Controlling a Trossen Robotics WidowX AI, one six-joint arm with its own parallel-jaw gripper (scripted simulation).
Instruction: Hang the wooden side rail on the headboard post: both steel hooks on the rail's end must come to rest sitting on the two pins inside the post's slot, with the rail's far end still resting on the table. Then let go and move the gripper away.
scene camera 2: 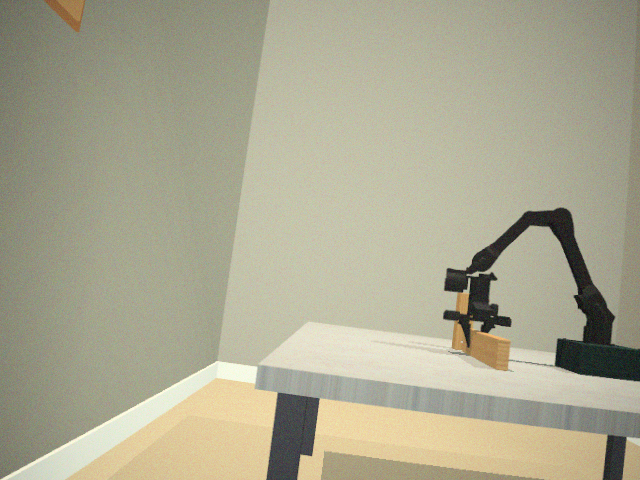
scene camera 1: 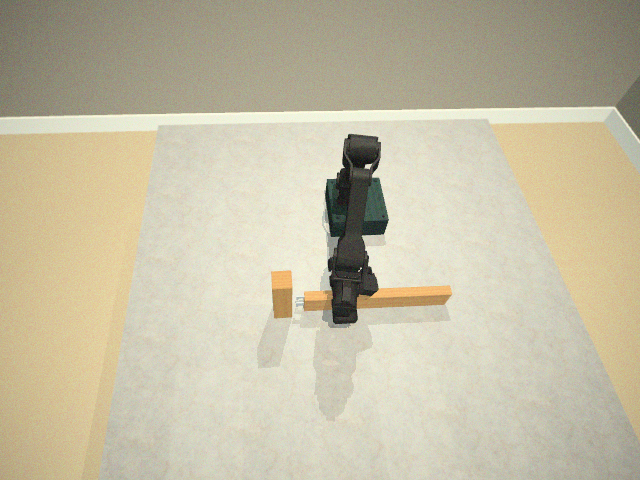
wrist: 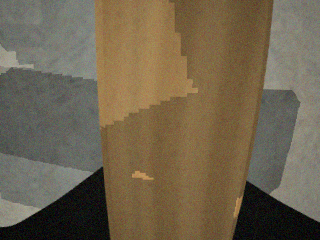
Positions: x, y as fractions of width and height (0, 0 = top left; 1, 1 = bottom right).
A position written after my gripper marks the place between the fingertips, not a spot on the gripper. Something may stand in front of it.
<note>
I see my gripper (scene camera 2: 0.74, 0.73), a wooden side rail (scene camera 1: 0.67, 0.62) and a headboard post (scene camera 1: 0.44, 0.58).
The wooden side rail is seen too in scene camera 2 (scene camera 2: 0.77, 0.73) and in the wrist view (wrist: 0.56, 0.40). My gripper is seen too in scene camera 1 (scene camera 1: 0.53, 0.63) and in the wrist view (wrist: 0.51, 0.69).
</note>
